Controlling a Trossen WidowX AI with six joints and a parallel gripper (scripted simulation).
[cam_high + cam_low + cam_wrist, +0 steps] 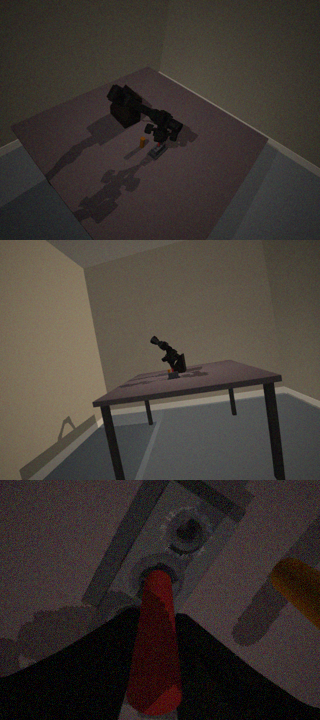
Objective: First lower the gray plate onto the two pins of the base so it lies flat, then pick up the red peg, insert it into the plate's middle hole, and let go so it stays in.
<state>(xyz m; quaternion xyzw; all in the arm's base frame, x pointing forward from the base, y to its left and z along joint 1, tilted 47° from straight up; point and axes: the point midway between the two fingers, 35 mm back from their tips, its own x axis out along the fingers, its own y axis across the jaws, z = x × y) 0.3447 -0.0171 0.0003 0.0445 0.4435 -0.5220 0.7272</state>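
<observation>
Right now the red peg is right at my gripper tip. The rest, counted from my gripper tip: gray plate: 5 cm below; orange cylinder: 8 cm behind, 6 cm to the right, 6 cm below.
</observation>
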